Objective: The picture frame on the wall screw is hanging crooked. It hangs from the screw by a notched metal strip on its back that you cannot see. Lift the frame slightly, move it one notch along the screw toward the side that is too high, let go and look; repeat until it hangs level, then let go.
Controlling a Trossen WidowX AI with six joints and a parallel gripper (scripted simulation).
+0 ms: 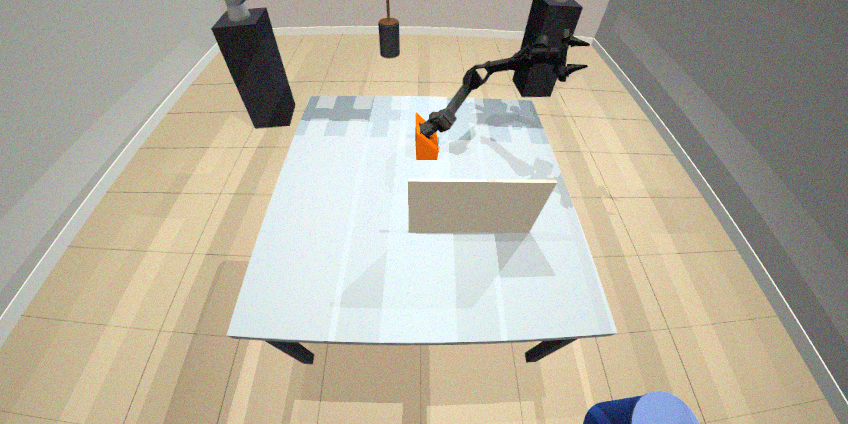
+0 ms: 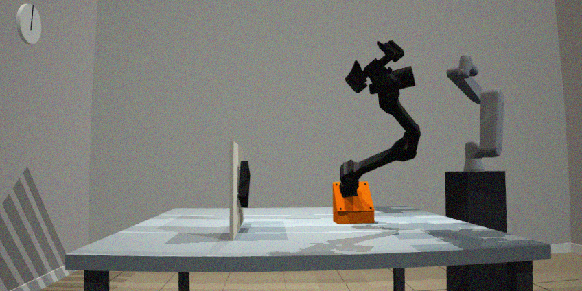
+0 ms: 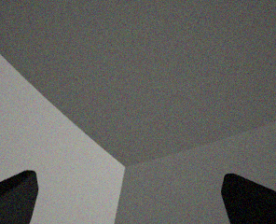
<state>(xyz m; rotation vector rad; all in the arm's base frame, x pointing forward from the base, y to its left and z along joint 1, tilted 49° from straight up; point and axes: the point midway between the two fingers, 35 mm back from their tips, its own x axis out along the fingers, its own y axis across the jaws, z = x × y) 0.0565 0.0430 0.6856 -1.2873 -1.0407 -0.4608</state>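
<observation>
Right now the picture frame is 44 cm to the right of my gripper tip, 39 cm below it and 33 cm ahead of it. Round my gripper tip: wall panel (44 cm to the right, 40 cm below, 34 cm ahead).
</observation>
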